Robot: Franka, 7 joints.
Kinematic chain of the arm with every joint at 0, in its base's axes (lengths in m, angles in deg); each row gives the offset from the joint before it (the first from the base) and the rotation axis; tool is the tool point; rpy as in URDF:
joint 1: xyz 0 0 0.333 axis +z
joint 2: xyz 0 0 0 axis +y
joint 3: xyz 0 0 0.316 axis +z
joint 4: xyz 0.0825 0 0 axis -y
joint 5: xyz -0.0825 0 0.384 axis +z
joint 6: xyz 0 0 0 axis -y
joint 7: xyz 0.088 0 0 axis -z
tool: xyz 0 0 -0.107 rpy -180 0 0
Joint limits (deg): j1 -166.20..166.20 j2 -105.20..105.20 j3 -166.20..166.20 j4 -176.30..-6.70 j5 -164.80..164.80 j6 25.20..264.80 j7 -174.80..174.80
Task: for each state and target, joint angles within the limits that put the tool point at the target. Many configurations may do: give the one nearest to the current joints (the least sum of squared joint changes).
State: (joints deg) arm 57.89 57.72 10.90 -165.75 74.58 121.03 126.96
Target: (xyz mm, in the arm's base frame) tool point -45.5 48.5 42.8
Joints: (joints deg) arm 55.57 48.58 5.18 -170.94 73.35 121.11 126.96
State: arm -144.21 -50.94 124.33 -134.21 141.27 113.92 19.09
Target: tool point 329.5 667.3 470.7
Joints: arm -100.25 -32.15 154.17 -85.87 143.37 105.91 19.09
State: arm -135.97 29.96 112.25 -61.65 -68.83 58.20 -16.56
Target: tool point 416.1 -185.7 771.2
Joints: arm -121.22 14.89 124.91 -78.79 -61.42 55.07 -16.56
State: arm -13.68 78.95 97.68 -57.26 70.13 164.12 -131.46
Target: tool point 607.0 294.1 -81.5
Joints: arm -14.40 105.20 66.56 -67.26 73.24 172.30 -131.46
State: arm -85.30 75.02 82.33 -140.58 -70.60 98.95 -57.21
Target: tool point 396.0 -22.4 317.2
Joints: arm -102.08 78.16 102.91 -146.72 -65.83 94.88 -57.21
